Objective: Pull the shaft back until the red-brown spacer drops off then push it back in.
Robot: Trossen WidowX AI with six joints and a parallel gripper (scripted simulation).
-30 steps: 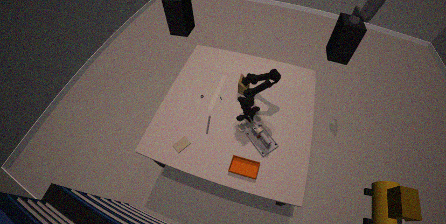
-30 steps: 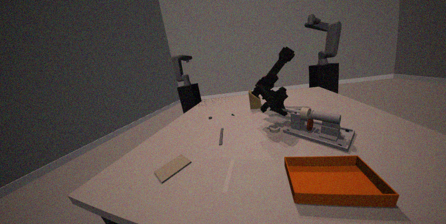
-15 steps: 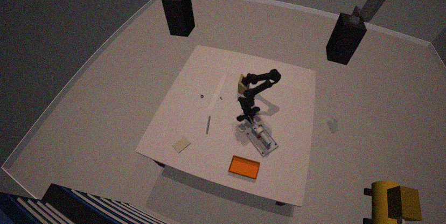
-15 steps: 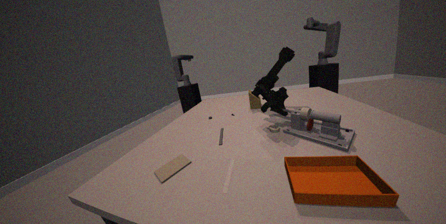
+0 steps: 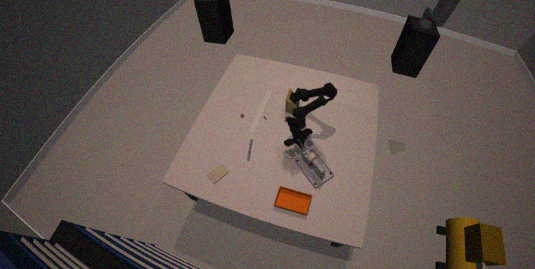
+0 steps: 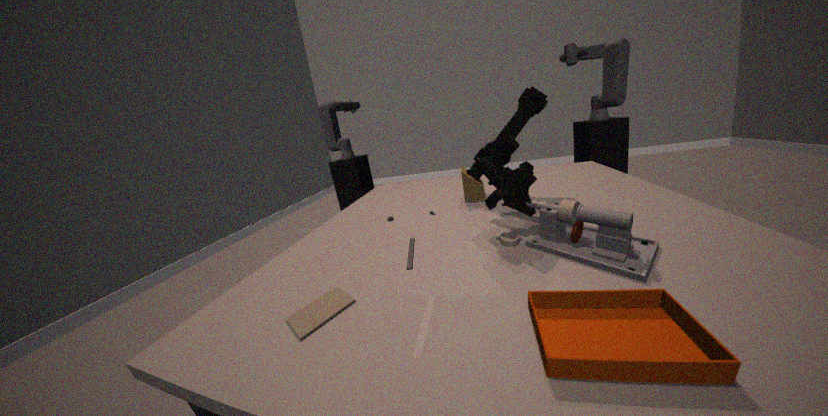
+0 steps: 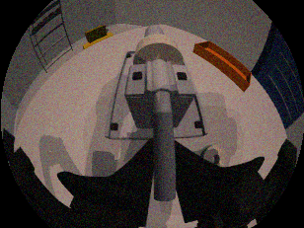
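My gripper tip is 70 mm to the left of the cream spacer, 50 mm above it and 40 mm short of it. The rest, counted from my gripper tip: shaft: 30 mm above, 20 mm to the left, 20 mm ahead; then support block: 100 mm to the left, 90 mm ahead; then red-brown spacer: 80 mm to the left, 80 mm ahead, 20 mm below.
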